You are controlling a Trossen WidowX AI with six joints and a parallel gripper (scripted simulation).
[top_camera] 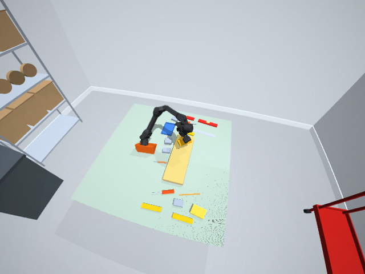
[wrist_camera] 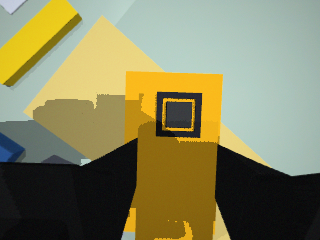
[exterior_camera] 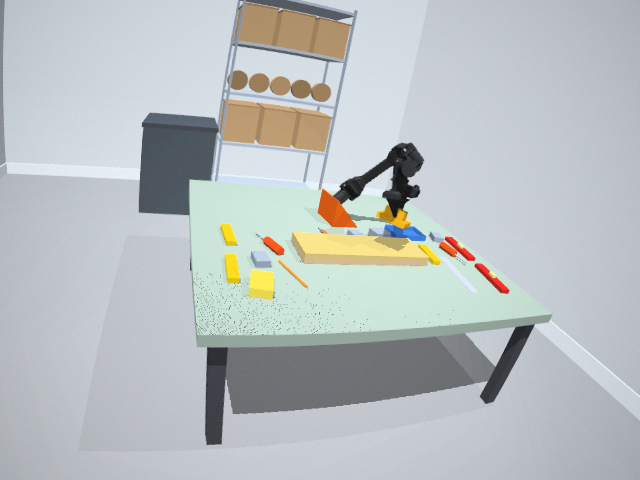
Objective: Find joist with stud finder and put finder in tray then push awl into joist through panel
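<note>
My gripper tip is now 25 cm past the blue tray, 22 cm to the right of it and 16 cm above it. From my gripper tip the other things lie so: orange-handled awl 20 cm behind, 20 cm to the right, 17 cm below; stud finder 1 cm to the left, 2 cm above; square light 2 cm ahead, 2 cm to the left, 3 cm above.
</note>
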